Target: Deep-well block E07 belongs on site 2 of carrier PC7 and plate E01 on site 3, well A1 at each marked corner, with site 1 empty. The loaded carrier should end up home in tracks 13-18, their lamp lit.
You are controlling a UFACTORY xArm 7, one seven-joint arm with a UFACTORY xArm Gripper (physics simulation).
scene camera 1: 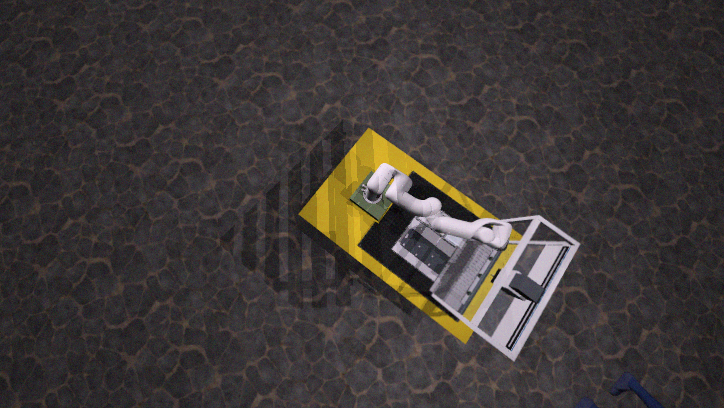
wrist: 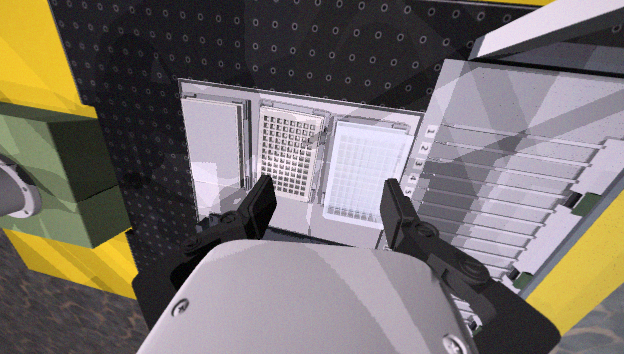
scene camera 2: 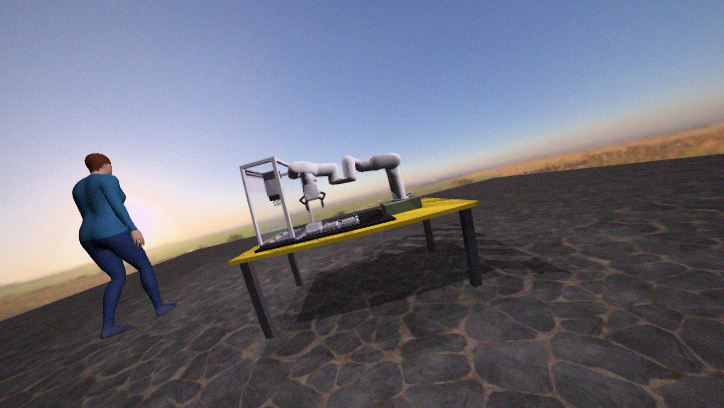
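Note:
My gripper is open and empty, pointing down above a white staging board. In the wrist view three pieces of labware lie there side by side: a smooth pale-grey one at left, a beige block with square wells in the middle and a pale-blue translucent plate at right. The fingertips appear over the near ends of the middle and right pieces. Labels E07 and E01 and the A1 corners are not readable. A numbered track deck stands at right. I cannot identify carrier PC7 or a lit lamp.
A white gantry frame with a dark grey head stands beyond the deck. The green arm base is at the opposite end of the yellow table. A person stands near the table.

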